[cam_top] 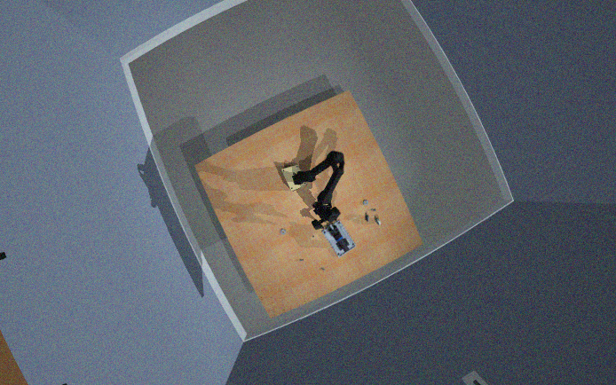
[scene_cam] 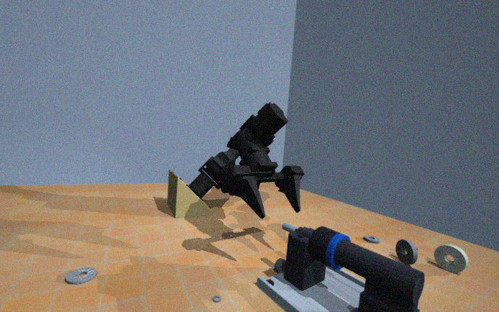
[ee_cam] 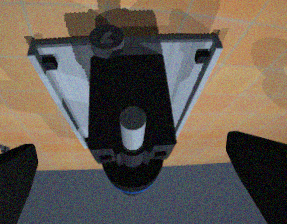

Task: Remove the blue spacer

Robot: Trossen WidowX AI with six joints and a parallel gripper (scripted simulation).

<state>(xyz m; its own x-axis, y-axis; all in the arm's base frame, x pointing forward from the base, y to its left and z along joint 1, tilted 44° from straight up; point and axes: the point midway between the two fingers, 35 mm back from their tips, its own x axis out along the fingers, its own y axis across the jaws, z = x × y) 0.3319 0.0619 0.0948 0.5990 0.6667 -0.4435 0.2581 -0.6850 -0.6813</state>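
Right now my gripper tip is 8 cm short of the grey shaft, 2 cm to the right of it and 2 cm above it. Also, from my gripper tip: blue spacer 12 cm ahead, 3 cm to the left, 2 cm below; then flat washer 30 cm to the left, 9 cm below, 5 cm behind.
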